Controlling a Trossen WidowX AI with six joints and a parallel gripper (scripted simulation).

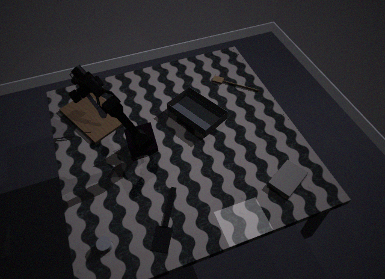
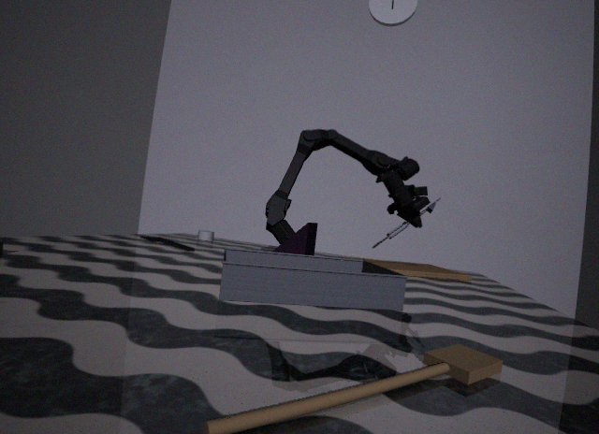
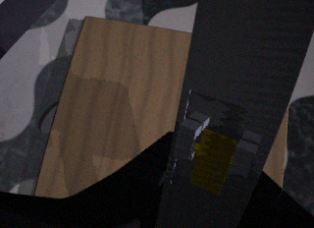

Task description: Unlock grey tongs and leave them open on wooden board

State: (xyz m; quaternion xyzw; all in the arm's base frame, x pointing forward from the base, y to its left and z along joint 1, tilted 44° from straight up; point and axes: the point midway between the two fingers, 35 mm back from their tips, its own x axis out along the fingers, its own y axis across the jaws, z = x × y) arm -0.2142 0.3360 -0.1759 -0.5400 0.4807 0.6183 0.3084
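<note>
Now: the yellow lock piece 40 mm above my gripper tip and 10 mm to the right of it. Round my gripper tip: grey roasting tin: 580 mm ahead, 250 mm to the right, 120 mm below; wooden board: 140 mm below, 40 mm to the right, 10 mm ahead; dark spatula: 820 mm to the right, 200 mm ahead, 150 mm below.
</note>
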